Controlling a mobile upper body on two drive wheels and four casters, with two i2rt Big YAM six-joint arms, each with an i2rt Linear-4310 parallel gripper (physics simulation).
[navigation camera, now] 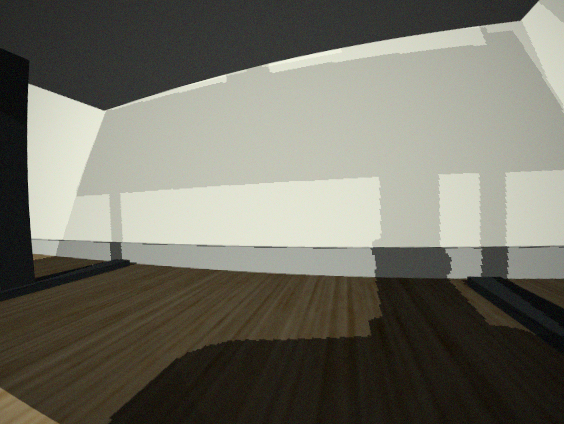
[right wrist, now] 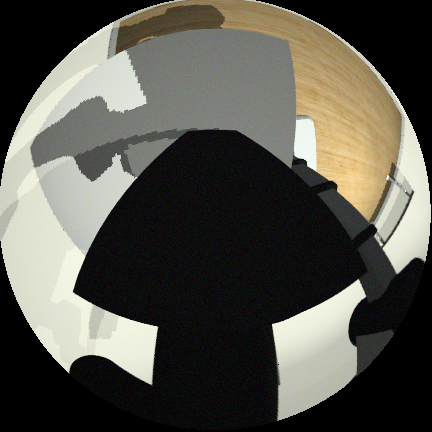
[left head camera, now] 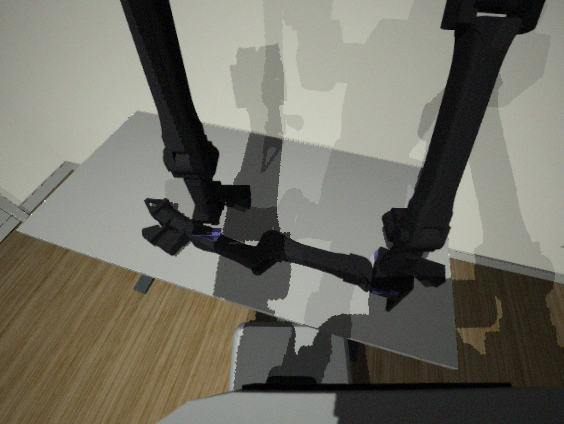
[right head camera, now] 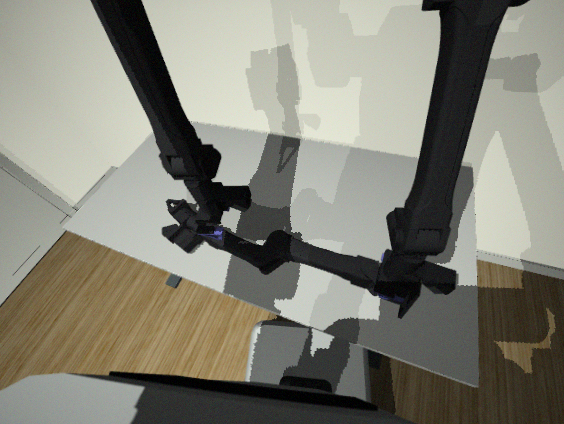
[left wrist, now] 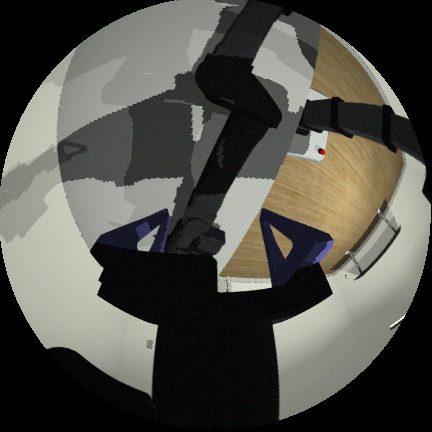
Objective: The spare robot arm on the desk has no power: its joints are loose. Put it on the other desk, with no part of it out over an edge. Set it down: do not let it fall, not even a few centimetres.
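Frame: origin at the left arm's base, x left, y up, z ahead, level; millimetres.
Where they show: left gripper, fingertip midpoint: (left head camera: 216,225) (right head camera: 223,224) (left wrist: 214,213); right gripper, fingertip midpoint: (left head camera: 376,282) (right head camera: 384,286).
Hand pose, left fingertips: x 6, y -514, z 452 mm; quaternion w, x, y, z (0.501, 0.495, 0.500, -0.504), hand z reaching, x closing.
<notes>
After its pixels a point has its place.
The black jointed spare arm (left head camera: 310,254) (right head camera: 325,257) (left wrist: 225,150) stretches across the picture over the pale grey desk (left head camera: 100,200) {y -690, x 536, z 663 mm} (right head camera: 120,200) {y -690, x 591, z 669 mm} (right wrist: 215,75) {y -690, x -592, z 264 mm}. Its clawed end is at the left and its middle joint is bent. Whether it touches the desk is hidden. My left gripper (left head camera: 212,234) {y -513, x 6, z 452 mm} (right head camera: 215,233) (left wrist: 214,213) {y -513, x 6, z 452 mm} is open, with nothing held; its blue fingers are spread near the clawed end, one on each side of it in the left wrist view. My right gripper (left head camera: 384,291) (right head camera: 392,298) is shut on the spare arm's other end, whose dark shape fills the middle of the right wrist view.
The desk's near edge runs slanting above a light grey box-like base (left head camera: 262,355) {y -1150, x -102, z 181 mm} (right head camera: 277,352) {y -1150, x -97, z 188 mm}. A dark desk foot (left head camera: 144,283) (right head camera: 173,280) shows past that edge. A pale wall (navigation camera: 250,135) {y -937, x -107, z 1089 mm} stands behind. Wood floor (left head camera: 75,310) {y -1410, x 1015, z 399 mm} surrounds the near side, and dark floor bars (navigation camera: 75,278) {y -1401, x 492, z 979 mm} show low down.
</notes>
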